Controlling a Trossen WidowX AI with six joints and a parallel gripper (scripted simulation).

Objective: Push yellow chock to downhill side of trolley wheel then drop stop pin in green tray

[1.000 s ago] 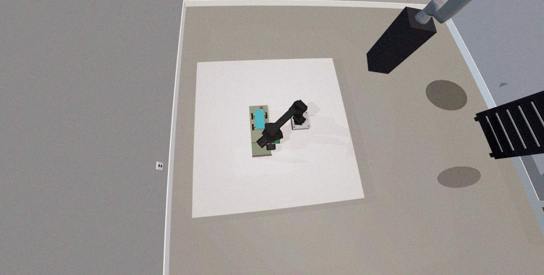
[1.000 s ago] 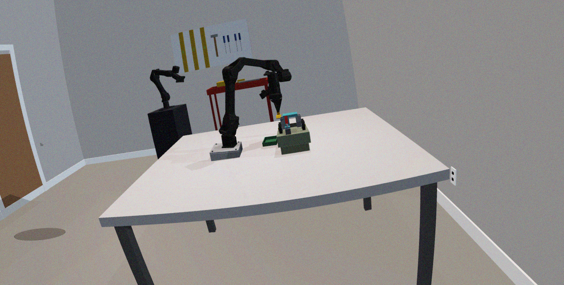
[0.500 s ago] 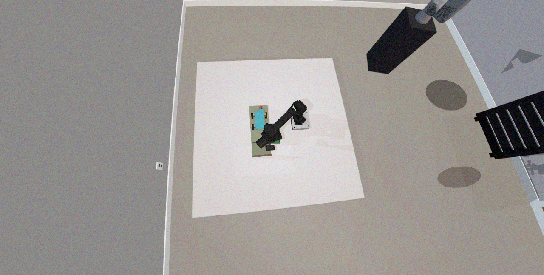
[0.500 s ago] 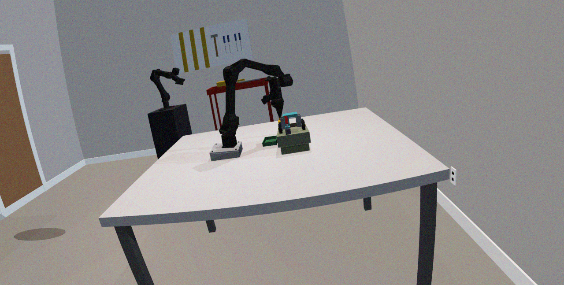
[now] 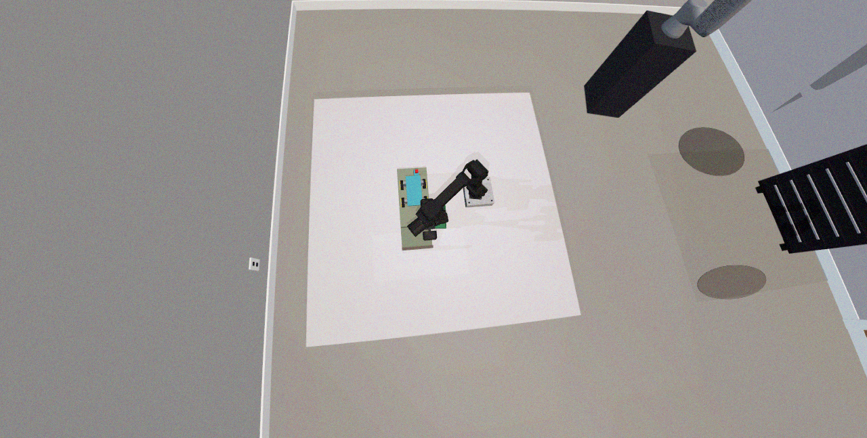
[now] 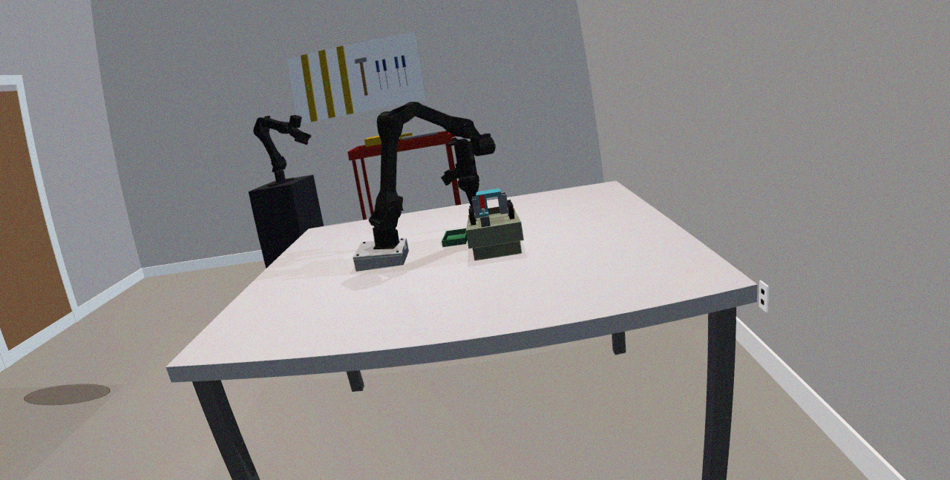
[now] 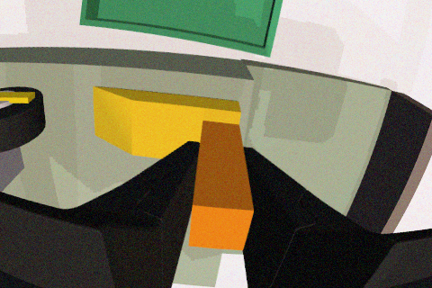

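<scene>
Right now the red-headed stop pin is 23 cm to the right of my gripper tip, 8 cm ahead of it and 4 cm above it. Also, from my gripper tip: yellow chock: 2 cm to the right, 1 cm below; green tray: 10 cm below, 6 cm behind, 5 cm to the right; olive ramp: 13 cm to the right, 8 cm ahead, 4 cm below.
</scene>
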